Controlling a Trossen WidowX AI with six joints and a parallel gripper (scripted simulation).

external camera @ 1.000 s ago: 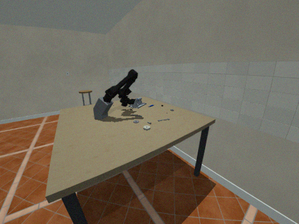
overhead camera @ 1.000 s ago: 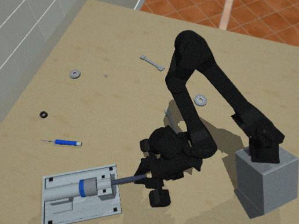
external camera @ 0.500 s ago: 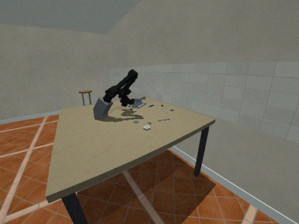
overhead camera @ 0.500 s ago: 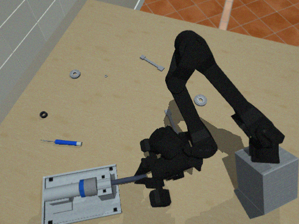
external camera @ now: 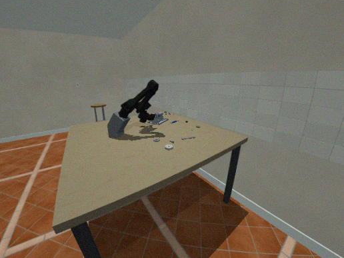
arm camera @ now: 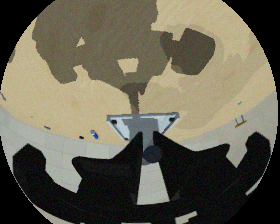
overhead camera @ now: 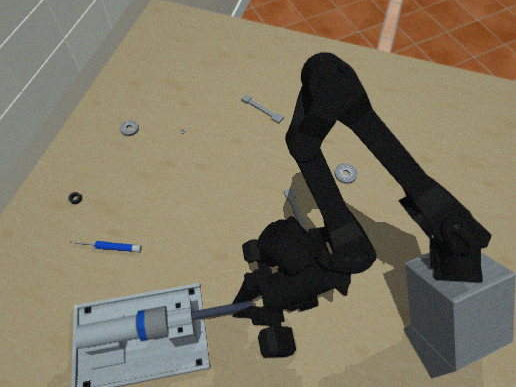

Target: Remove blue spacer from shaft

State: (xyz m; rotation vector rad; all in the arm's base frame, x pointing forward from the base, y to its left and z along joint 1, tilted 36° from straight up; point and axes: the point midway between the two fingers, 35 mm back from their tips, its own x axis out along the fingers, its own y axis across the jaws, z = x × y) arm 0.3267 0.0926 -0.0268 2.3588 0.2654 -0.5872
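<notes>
Right now my hand is 70 mm short of the dark shaft and 30 mm to the right of it. The rest, counted from my hand: grey spacer 130 mm ahead, 50 mm to the left; then blue spacer 160 mm ahead, 70 mm to the left.
</notes>
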